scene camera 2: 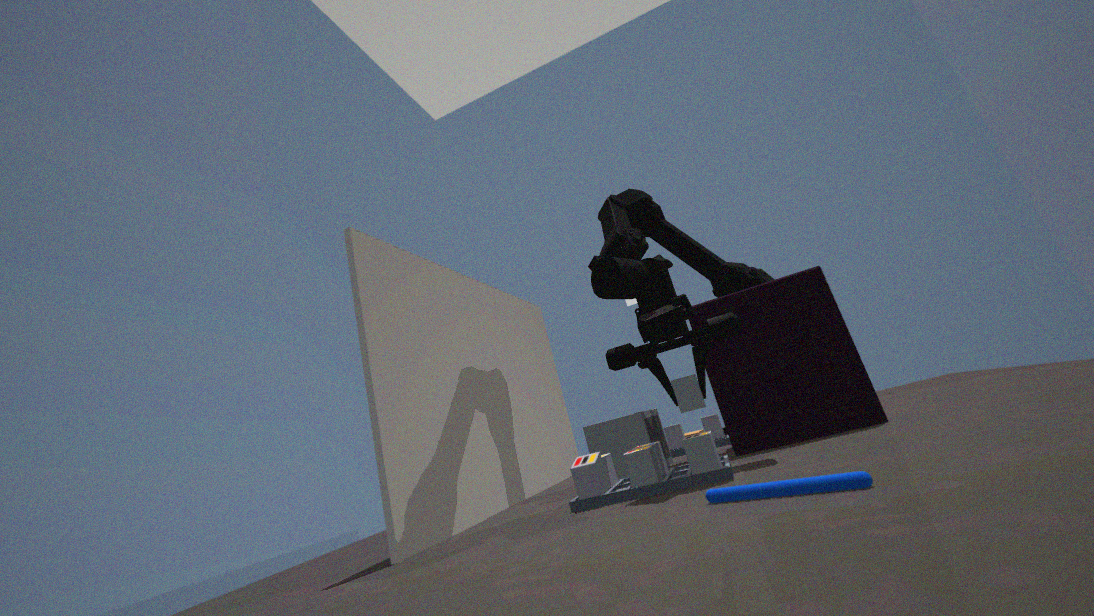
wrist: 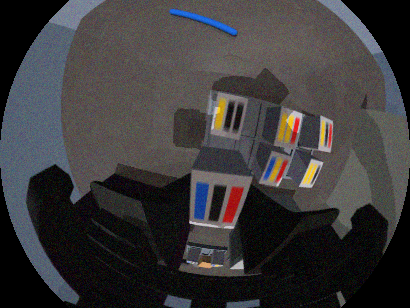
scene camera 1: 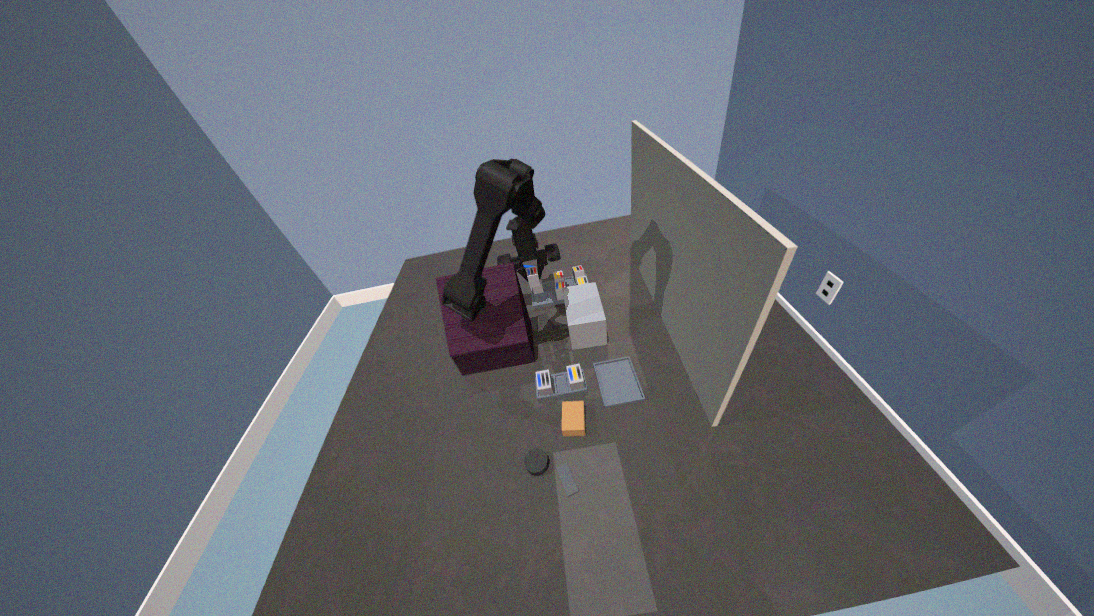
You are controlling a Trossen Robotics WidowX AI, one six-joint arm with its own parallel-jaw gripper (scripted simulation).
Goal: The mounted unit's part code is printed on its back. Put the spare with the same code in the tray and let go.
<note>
My gripper (scene camera 2: 691,402) holds a grey spare block. Further things: a blue rod (scene camera 2: 859,479), an orange block (scene camera 1: 573,412), a tall panel (scene camera 2: 468,418), a grey tray (scene camera 1: 618,383) and a mounted unit (scene camera 2: 617,436).
My gripper shows as well in the wrist view (wrist: 217,178) and in scene camera 1 (scene camera 1: 534,280). The tall panel is seen too in scene camera 1 (scene camera 1: 713,267). The mounted unit is seen too in scene camera 1 (scene camera 1: 586,320).
</note>
